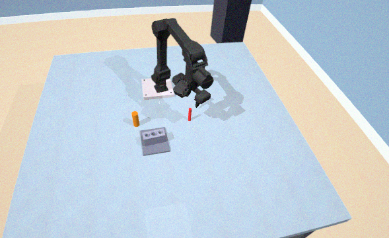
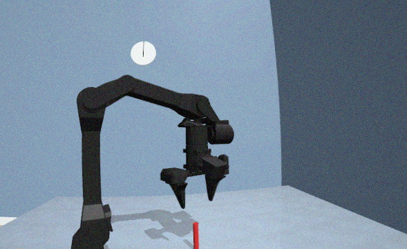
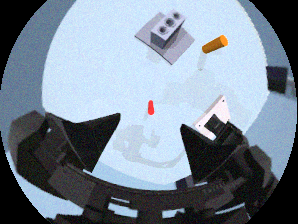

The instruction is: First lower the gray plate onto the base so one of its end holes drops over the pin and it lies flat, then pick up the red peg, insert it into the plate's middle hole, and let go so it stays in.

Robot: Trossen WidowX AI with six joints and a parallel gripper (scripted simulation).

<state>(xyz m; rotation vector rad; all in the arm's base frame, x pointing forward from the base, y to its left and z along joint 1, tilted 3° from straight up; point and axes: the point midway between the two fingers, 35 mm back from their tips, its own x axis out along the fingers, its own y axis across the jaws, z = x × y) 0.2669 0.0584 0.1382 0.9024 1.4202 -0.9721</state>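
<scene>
Right now my gripper tip is 190 mm to the left of the plate, 90 mm above it and 60 mm short of it. Round my gripper tip: gray square base 180 mm to the right, 130 mm below, 60 mm ahead.
</scene>
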